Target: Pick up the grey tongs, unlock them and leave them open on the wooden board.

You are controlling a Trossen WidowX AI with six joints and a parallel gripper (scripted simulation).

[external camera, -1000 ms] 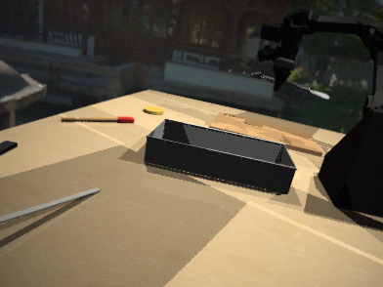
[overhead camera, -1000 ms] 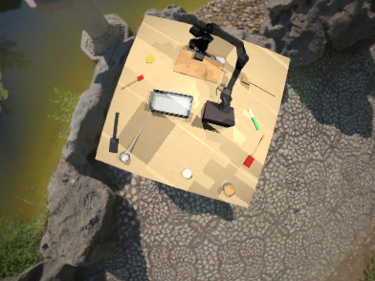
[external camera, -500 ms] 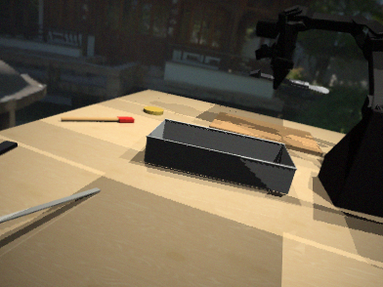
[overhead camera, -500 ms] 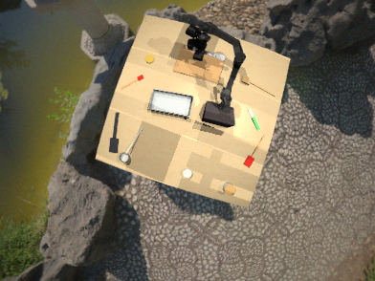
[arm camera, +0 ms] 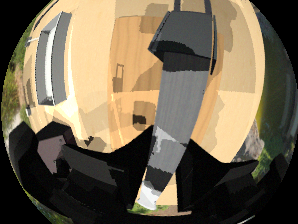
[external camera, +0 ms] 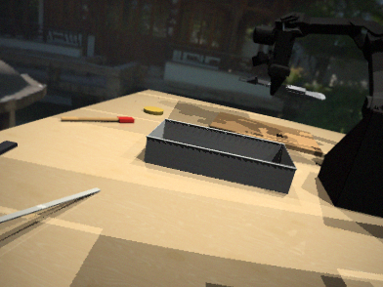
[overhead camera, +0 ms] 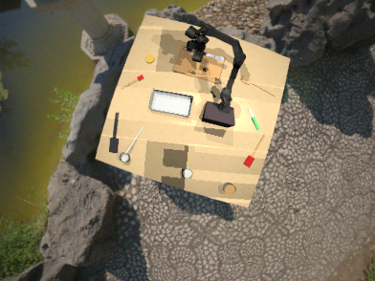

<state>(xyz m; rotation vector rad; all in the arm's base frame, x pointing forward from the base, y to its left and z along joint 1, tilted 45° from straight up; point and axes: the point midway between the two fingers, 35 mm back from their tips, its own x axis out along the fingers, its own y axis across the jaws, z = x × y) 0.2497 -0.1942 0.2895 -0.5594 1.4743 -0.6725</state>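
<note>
My gripper tip is 13 cm above the wooden board and 1 cm past it. From my gripper tip the other things lie so: roasting tin 36 cm to the left, 13 cm ahead, 11 cm below; then red-bladed spatula 59 cm to the left, 57 cm behind, 13 cm below; then yellow disc 39 cm ahead, 13 cm below, 4 cm to the left.
</note>
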